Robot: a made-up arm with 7 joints.
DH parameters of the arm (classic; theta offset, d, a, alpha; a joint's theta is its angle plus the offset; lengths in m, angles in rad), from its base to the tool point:
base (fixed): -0.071 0 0 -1.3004
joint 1: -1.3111 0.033 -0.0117 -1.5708
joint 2: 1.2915 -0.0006 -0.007 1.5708
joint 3: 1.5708 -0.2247 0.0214 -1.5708
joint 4: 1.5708 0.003 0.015 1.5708
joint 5: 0 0.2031 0.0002 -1.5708
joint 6: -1.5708 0 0.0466 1.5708
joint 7: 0 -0.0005 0 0
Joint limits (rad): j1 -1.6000..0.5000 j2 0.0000..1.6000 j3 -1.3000..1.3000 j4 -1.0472..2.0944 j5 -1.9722..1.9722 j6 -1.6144..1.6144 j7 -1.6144..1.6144
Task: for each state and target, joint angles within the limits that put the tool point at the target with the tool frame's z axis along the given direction. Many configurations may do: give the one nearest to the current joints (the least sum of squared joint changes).
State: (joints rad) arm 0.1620 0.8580 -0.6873 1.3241 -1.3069 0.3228 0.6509
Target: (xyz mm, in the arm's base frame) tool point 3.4 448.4 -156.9 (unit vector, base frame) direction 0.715 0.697 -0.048
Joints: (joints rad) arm 0.3303 1.5122 -0.4948 0.8776 -1.6709 0.8318 0.6509
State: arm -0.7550 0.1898 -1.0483 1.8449 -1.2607 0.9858 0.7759
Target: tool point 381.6 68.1 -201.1 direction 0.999 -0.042 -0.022
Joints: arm -1.4477 0.0020 -1.3000 2.0921 -0.9460 1.0435 0.7759
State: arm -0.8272 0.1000 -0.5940 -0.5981 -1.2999 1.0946 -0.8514
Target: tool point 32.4 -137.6 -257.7 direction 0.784 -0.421 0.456
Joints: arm -0.1418 0.3435 -1.2305 -0.3242 -0.9326 0.6536 -0.8514
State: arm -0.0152 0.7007 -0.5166 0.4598 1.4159 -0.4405 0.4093
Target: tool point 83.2 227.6 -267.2 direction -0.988 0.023 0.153
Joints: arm 0.1828 1.3699 -0.6139 -0.0878 1.6599 -0.7080 0.4093
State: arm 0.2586 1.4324 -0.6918 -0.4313 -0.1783 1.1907 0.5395
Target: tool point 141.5 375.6 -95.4 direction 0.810 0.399 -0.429
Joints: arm 0.3198 1.5961 0.1021 0.2995 -0.9425 1.6144 0.5395
